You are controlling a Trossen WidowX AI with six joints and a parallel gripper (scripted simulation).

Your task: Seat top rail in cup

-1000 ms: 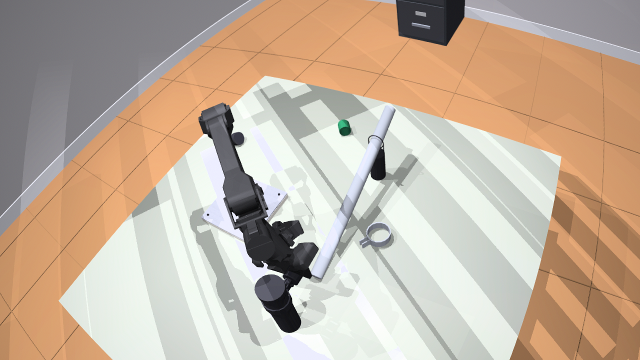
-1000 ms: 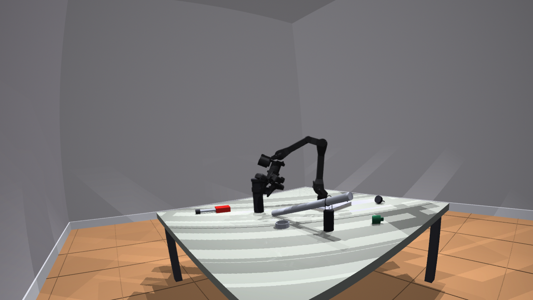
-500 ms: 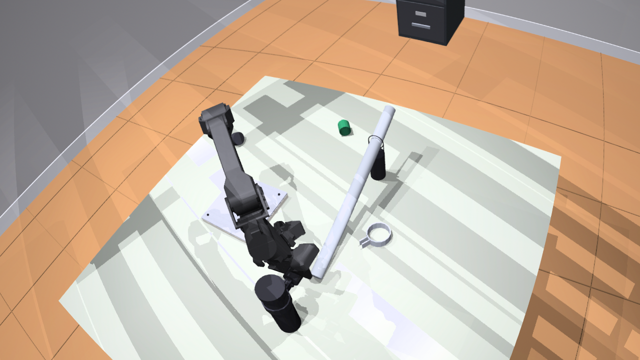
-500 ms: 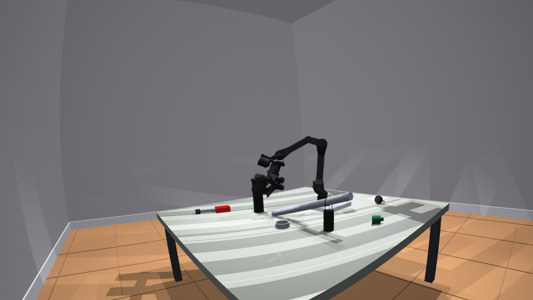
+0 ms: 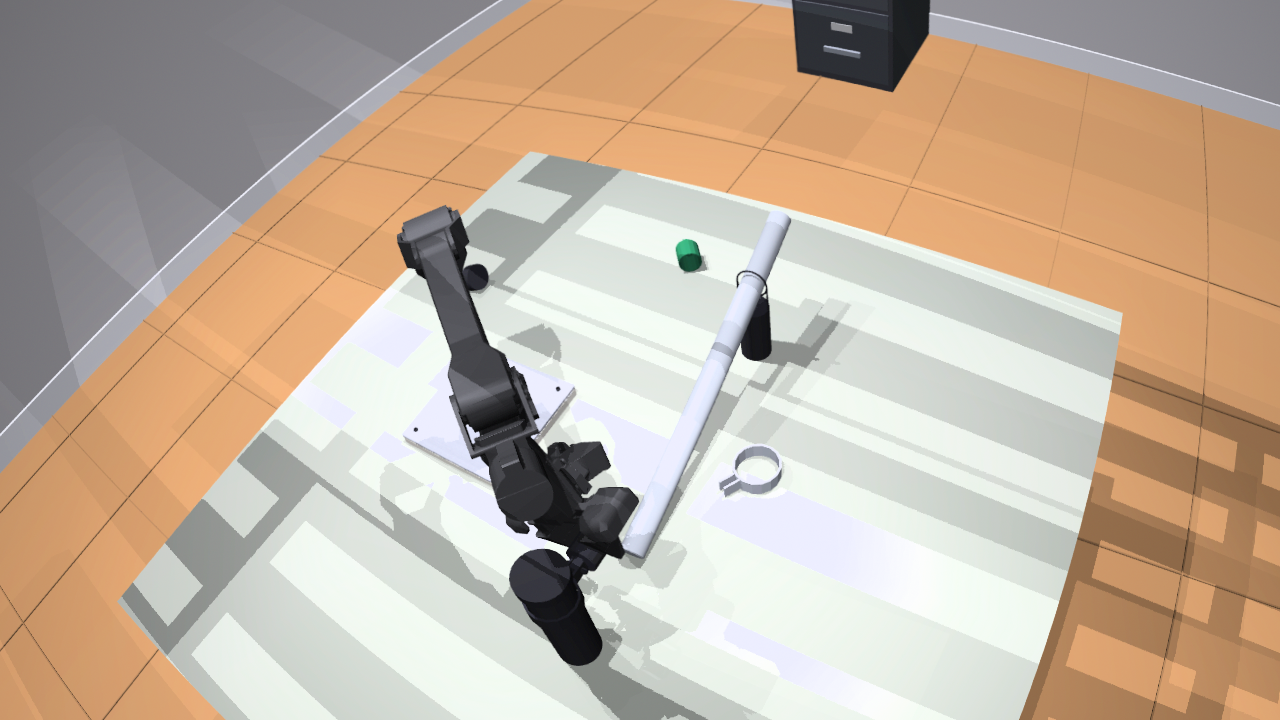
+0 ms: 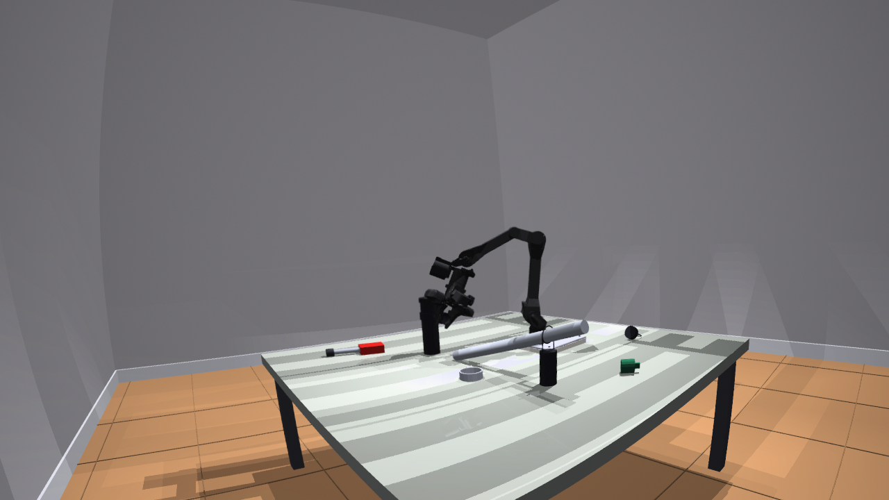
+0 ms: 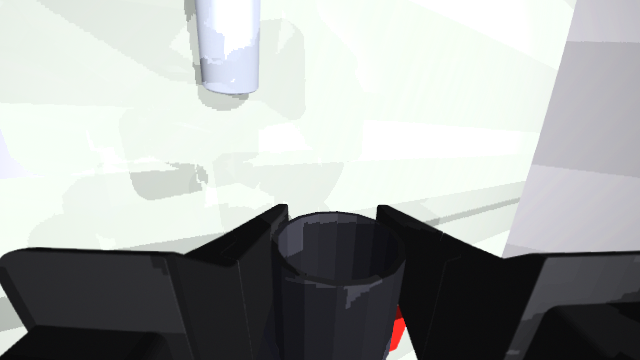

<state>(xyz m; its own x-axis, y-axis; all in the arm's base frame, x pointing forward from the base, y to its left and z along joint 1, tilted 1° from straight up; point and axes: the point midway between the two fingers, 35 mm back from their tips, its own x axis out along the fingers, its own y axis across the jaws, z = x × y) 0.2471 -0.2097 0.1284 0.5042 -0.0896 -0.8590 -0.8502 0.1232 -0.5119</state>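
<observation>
Right now my gripper tip is 20 mm past the dark rail-end cup, 20 mm to the left of it and 30 mm below it. From my gripper tip the other things lie so: small dark post 50 mm ahead, 450 mm to the left, 10 mm below; green fitting 110 mm behind, 640 mm to the left, 90 mm below; red-handled tool 170 mm ahead, 320 mm to the right, 100 mm below.
</observation>
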